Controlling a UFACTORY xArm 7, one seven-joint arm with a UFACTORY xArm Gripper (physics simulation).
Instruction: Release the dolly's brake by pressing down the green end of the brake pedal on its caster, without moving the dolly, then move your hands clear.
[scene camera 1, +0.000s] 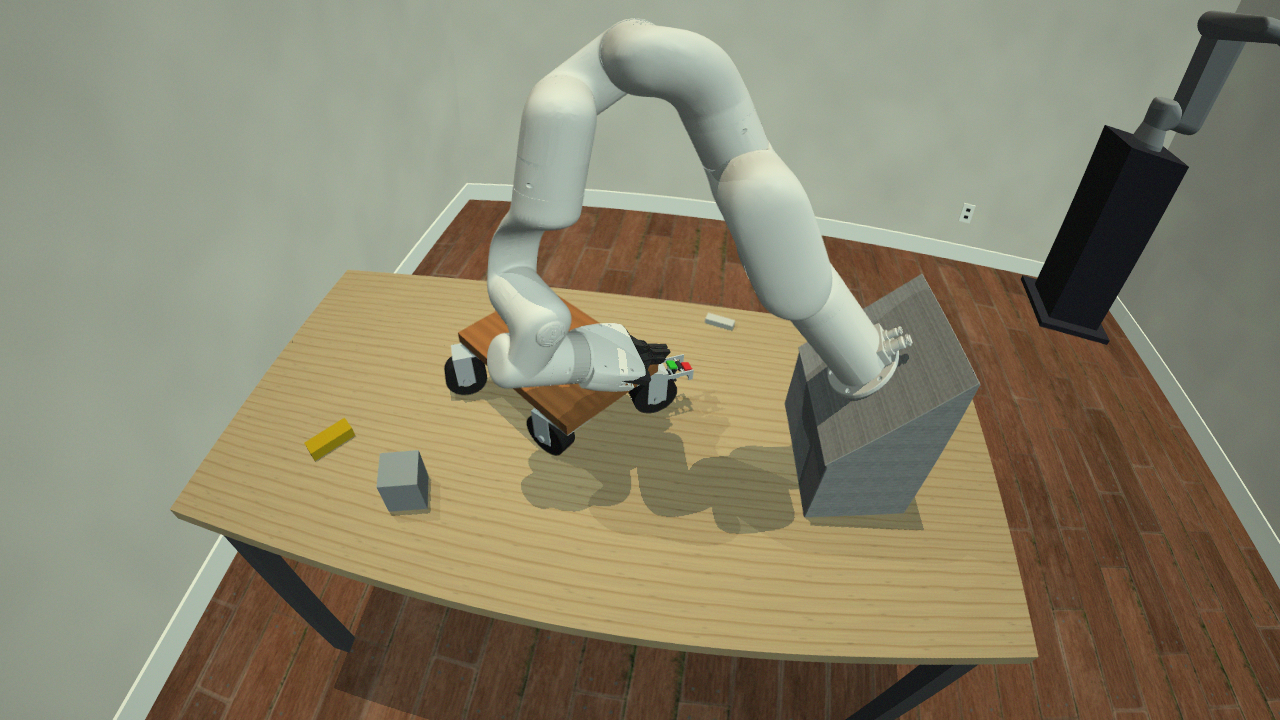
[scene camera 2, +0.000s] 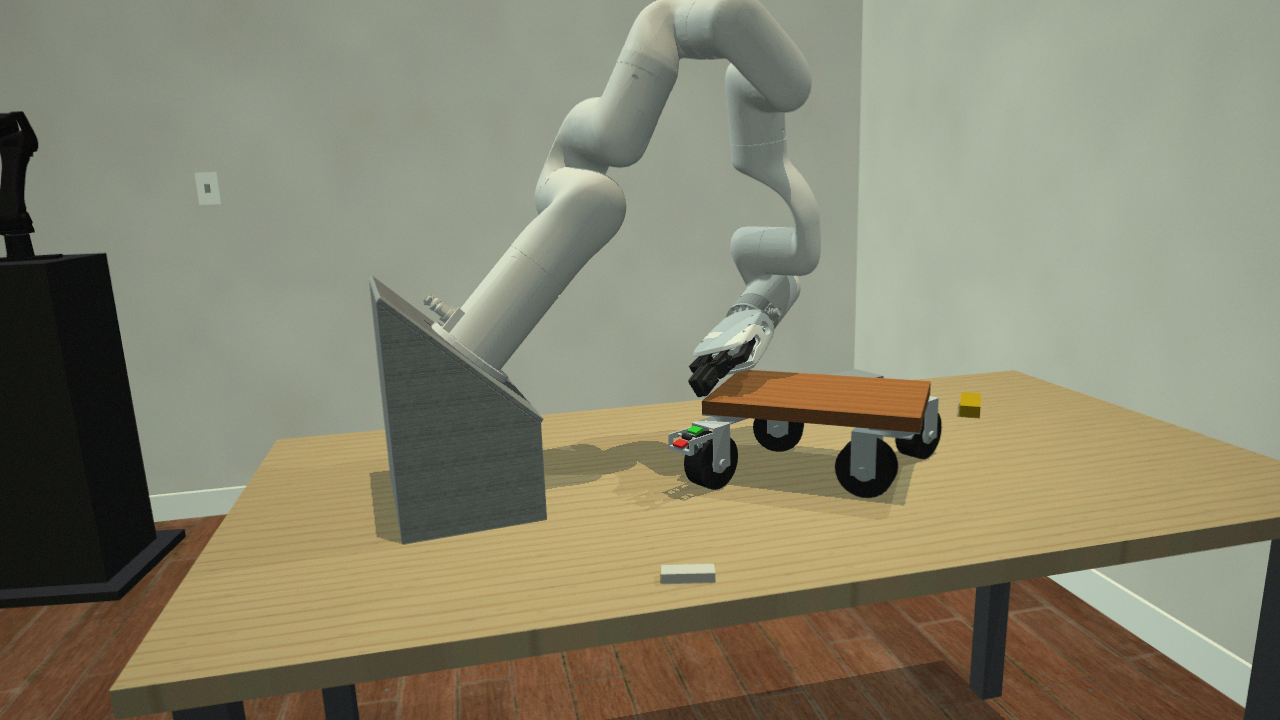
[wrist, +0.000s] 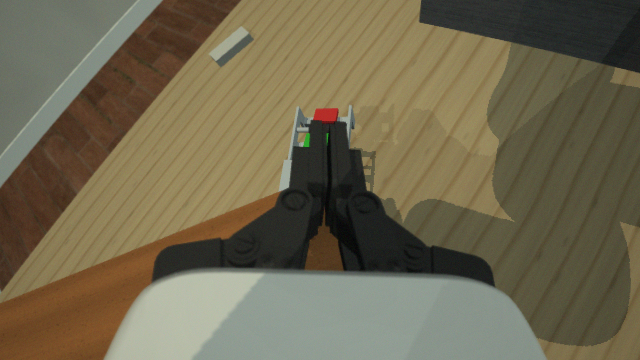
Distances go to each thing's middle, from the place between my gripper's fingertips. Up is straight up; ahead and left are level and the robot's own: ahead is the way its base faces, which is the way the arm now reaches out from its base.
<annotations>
Right now my hand is 180 mm short of the dolly (scene camera 2: 780, 403), 20 mm to the right of it and 80 mm above it. The rest, counted from my hand: grey cube (scene camera 1: 402, 482): 350 mm ahead, 310 mm to the left, 110 mm below; then white bar (scene camera 2: 686, 573): 60 mm behind, 280 mm to the right, 140 mm below; then yellow block (scene camera 1: 332, 437): 550 mm ahead, 270 mm to the left, 130 mm below.
</annotations>
